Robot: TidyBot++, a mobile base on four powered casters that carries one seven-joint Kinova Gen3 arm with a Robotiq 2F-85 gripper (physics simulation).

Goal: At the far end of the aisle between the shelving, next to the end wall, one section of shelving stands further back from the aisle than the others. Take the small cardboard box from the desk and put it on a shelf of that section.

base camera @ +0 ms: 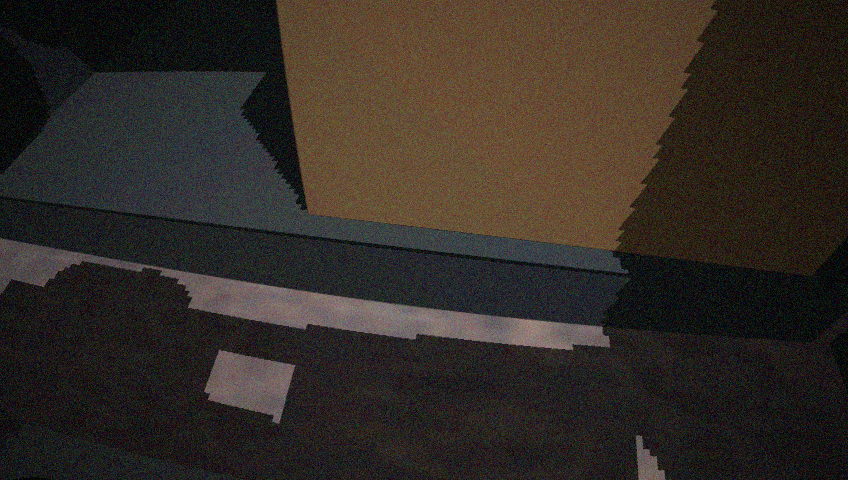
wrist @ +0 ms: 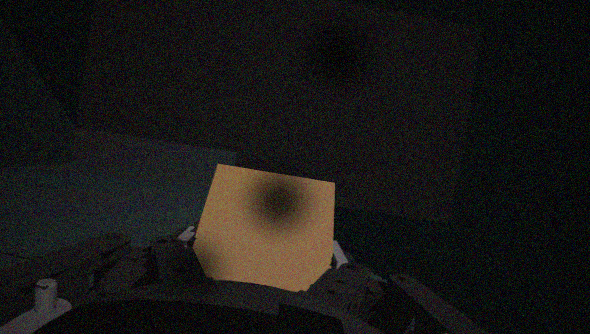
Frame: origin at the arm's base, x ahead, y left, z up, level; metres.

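Seen in the pictures: gripper, fingertip midpoint: (wrist: 264, 248).
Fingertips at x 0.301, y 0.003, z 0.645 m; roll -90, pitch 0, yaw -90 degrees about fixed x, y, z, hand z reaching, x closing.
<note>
Offsets run from my fingertips to a thing's top centre. "*": to the spot under its first point. Level surfaces: height alone.
The small cardboard box {dx -0.016, dy +0.000, dz +0.042 m} (wrist: 300, 245) is between the fingers of my gripper (wrist: 264, 248), which is shut on it. The box's lit tan face shows at the lower middle of the wrist view, with a dark round shadow on it. Beyond the box on the left lies a dim blue-grey shelf surface {dz -0.051 m} (wrist: 120, 185); whether the box touches it I cannot tell. In the base camera view the low blue-grey shelf board {dz -0.965 m} (base camera: 154, 136) of a shelving section crosses the picture close in front. The gripper and the small box cannot be made out in that view. The desk does not show.
A large orange-brown carton {* dx +0.057, dy -0.022, dz -0.860 m} (base camera: 476, 118) stands on the low shelf board, its right part in shadow. In the wrist view a big dark flat face {* dx +0.494, dy +0.020, dz +0.149 m} (wrist: 280, 100) stands behind the held box. Mostly shadowed floor {dz -1.042 m} (base camera: 386, 404) with lit patches lies before the shelf in the base camera view.
</note>
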